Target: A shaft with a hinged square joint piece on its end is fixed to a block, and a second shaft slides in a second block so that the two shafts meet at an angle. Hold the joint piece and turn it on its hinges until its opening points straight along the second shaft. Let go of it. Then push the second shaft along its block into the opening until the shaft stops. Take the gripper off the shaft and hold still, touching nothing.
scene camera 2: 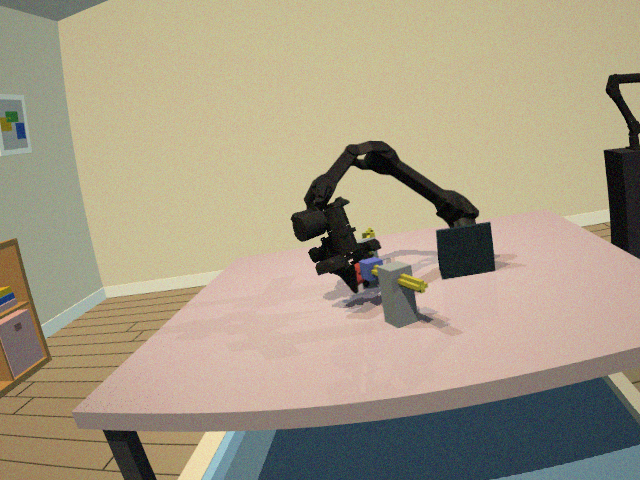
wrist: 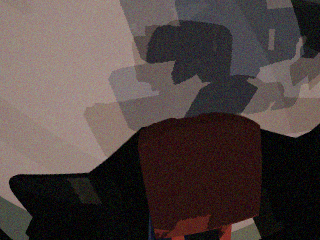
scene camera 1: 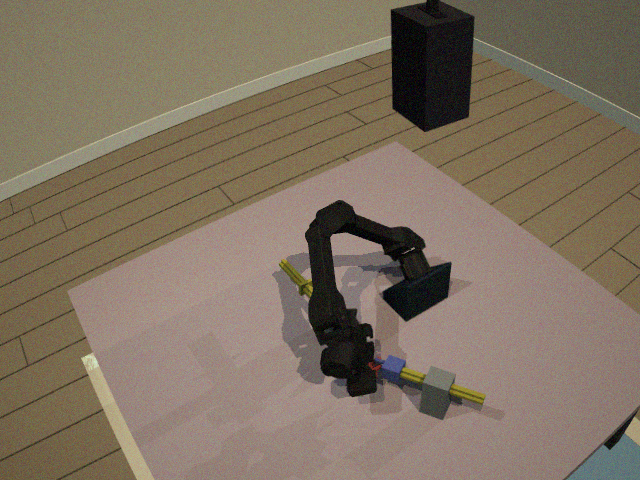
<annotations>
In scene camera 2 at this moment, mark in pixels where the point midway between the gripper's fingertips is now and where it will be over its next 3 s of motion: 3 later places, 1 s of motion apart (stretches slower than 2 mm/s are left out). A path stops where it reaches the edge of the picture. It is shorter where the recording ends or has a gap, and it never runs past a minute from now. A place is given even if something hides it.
The gripper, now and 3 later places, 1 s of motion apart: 362, 290; 361, 284; 362, 280; 360, 269
</annotations>
